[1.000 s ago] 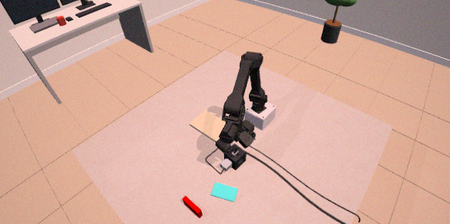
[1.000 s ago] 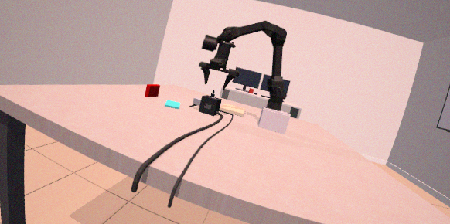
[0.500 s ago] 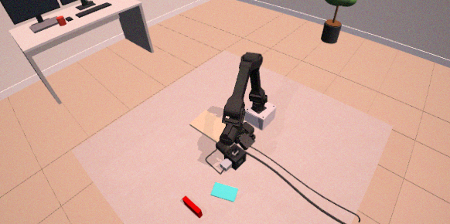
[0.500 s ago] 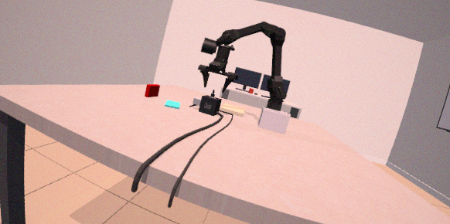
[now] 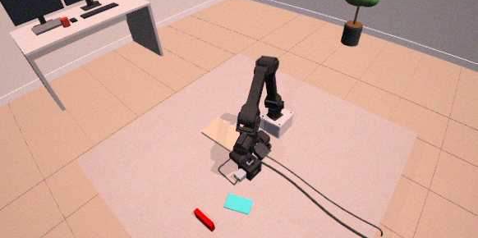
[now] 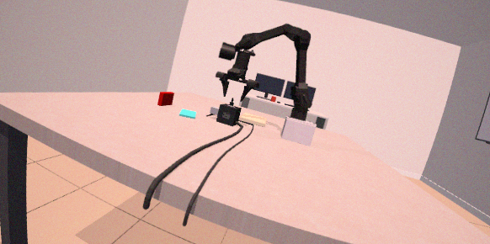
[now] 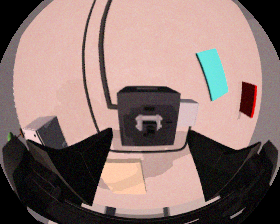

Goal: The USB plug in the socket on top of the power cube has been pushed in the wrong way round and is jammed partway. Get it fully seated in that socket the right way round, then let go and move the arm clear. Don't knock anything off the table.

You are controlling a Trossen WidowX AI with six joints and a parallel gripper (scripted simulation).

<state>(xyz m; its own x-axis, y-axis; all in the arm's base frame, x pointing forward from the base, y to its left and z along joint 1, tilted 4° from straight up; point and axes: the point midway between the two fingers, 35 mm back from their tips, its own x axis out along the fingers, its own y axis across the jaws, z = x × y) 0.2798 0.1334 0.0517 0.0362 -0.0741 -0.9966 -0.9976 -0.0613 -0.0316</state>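
My gripper tip is 20 mm above the USB plug. Also, from my gripper tip: cyan card (140 mm ahead, 100 mm below, 90 mm to the left); then tan sheet (260 mm to the right, 100 mm below, 40 mm behind); then red block (300 mm ahead, 80 mm below, 70 mm to the left).
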